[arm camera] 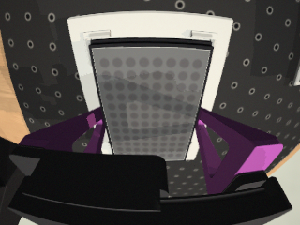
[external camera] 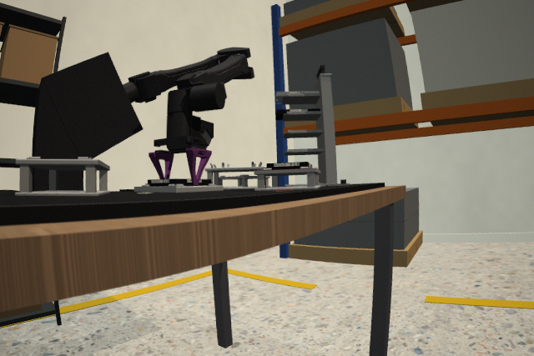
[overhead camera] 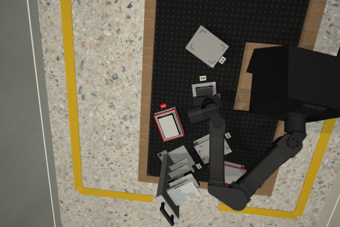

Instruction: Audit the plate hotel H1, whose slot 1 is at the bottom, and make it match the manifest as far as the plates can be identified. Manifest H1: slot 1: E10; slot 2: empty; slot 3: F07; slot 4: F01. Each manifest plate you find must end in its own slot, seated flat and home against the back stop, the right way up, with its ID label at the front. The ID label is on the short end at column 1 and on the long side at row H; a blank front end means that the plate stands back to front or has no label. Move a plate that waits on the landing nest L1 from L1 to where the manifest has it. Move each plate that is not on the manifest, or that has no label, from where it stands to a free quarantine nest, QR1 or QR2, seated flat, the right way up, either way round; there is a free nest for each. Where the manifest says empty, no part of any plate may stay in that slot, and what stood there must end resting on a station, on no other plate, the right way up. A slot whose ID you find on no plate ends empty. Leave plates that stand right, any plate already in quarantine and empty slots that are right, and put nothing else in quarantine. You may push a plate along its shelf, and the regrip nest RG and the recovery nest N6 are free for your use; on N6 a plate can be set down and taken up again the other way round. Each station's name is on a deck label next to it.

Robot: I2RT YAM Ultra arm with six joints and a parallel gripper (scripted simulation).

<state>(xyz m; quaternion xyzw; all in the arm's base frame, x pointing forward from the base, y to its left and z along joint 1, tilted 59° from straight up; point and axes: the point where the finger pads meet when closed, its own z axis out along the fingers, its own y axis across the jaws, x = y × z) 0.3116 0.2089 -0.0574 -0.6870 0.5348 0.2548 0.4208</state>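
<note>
My gripper is now 2 cm above the recovery nest N6. The rest, counted from my hand: landing nest L1: 25 cm to the right, 5 cm ahead, 2 cm above; regrip nest RG: 26 cm to the left, 9 cm behind, 3 cm above; quarantine nest QR1: 18 cm to the left, 16 cm ahead, 1 cm above.
</note>
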